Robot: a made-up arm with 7 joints. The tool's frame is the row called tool. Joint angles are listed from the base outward. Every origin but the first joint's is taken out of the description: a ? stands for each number. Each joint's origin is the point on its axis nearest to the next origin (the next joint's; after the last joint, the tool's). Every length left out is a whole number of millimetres.
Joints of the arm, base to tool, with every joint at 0 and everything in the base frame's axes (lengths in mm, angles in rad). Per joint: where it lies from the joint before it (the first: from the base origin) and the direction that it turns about. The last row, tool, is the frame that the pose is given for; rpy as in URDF.
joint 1: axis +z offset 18 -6 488
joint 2: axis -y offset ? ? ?
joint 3: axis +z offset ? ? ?
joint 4: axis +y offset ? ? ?
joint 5: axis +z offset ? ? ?
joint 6: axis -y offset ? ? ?
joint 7: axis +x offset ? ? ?
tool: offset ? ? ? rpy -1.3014 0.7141 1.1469
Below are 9 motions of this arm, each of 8 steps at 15 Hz.
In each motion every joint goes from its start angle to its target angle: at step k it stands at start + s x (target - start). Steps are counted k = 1, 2, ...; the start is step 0. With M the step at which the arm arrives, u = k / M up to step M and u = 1 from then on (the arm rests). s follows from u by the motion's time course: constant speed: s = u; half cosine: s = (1 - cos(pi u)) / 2; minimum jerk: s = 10 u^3 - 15 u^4 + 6 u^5.
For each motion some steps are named. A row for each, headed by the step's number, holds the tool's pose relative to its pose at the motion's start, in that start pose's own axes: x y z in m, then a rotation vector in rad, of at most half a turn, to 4 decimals.
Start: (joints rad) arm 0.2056 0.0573 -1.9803 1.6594 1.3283 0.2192 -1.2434
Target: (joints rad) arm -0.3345 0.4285 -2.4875 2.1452 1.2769 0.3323 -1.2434
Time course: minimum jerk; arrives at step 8
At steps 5, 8:
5: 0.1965 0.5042 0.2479 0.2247 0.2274 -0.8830
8: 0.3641 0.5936 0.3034 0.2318 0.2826 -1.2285

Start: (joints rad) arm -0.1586 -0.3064 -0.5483 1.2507 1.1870 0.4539 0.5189
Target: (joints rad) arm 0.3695 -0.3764 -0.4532 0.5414 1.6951 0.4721 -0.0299
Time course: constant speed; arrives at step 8
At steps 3, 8:
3: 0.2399 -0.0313 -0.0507 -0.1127 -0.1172 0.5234
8: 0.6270 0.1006 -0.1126 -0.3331 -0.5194 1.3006

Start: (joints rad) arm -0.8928 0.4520 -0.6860 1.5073 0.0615 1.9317 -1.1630
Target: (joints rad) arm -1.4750 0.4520 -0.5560 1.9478 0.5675 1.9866 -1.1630
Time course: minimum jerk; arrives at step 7
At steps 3, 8:
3: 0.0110 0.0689 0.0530 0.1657 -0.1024 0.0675
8: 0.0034 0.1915 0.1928 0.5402 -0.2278 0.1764

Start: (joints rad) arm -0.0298 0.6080 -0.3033 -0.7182 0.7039 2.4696 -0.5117
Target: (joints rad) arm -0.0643 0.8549 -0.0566 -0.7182 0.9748 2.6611 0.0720
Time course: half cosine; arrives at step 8
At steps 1, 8:
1: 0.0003 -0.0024 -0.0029 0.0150 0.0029 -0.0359
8: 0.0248 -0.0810 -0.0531 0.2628 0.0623 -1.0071

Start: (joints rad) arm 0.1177 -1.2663 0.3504 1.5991 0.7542 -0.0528 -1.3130
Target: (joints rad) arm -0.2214 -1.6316 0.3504 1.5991 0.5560 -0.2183 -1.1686
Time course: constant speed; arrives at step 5
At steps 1, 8:
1: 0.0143 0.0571 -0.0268 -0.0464 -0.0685 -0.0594
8: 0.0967 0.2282 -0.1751 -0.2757 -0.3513 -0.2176

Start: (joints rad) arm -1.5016 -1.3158 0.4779 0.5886 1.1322 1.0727 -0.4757
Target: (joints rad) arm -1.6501 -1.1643 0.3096 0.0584 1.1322 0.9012 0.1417
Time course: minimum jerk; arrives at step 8
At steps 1, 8:
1: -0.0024 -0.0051 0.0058 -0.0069 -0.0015 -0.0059
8: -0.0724 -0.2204 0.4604 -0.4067 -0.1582 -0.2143

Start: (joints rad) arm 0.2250 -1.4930 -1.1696 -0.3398 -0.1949 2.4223 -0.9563
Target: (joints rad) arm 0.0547 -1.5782 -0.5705 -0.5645 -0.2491 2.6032 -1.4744
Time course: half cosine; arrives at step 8
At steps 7, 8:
7: -0.0444 0.1866 0.1478 0.3734 0.2516 0.5481
8: -0.0474 0.1936 0.1552 0.3863 0.2577 0.5779

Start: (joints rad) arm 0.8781 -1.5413 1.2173 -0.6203 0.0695 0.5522 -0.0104
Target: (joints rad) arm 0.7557 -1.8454 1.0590 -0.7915 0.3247 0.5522 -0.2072
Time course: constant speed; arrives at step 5
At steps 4, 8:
4: -0.1832 0.1489 -0.0170 -0.0505 0.1944 -0.0212
8: -0.2229 0.1889 -0.0156 -0.0613 0.2424 -0.0189

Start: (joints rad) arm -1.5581 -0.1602 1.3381 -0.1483 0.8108 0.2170 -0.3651
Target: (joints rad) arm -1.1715 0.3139 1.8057 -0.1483 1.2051 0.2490 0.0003
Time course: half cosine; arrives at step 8
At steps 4, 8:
4: 0.1892 -0.2191 -0.0097 -0.4270 -0.5551 -0.0703
8: 0.3902 -0.4010 0.1292 -0.7478 -1.1910 -0.0358

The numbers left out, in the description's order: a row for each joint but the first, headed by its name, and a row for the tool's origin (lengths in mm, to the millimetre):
joint 2: -16 -86 0
joint 3: -12 0 576
joint 4: 34 46 0
joint 5: -7 0 403
joint 6: -25 -145 0
joint 7: 23 0 202
tool: 0 1 -22

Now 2 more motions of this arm.
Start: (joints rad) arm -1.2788 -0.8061 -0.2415 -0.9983 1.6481 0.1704 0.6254
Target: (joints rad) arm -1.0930 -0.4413 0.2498 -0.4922 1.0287 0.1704 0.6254
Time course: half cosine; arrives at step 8
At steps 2, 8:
2: -0.0053 -0.0087 0.0461 -0.0593 0.0211 -0.0483
8: -0.0124 -0.0364 0.2046 -0.2203 -0.0159 -0.2966

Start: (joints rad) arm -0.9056 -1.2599 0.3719 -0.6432 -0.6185 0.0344 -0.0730
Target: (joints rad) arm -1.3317 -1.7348 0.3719 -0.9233 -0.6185 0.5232 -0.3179
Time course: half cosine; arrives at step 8
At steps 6, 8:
6: -0.0110 0.2339 -0.3180 0.1820 0.4113 -0.1347
8: -0.0063 0.2902 -0.3590 0.2237 0.4870 -0.1409

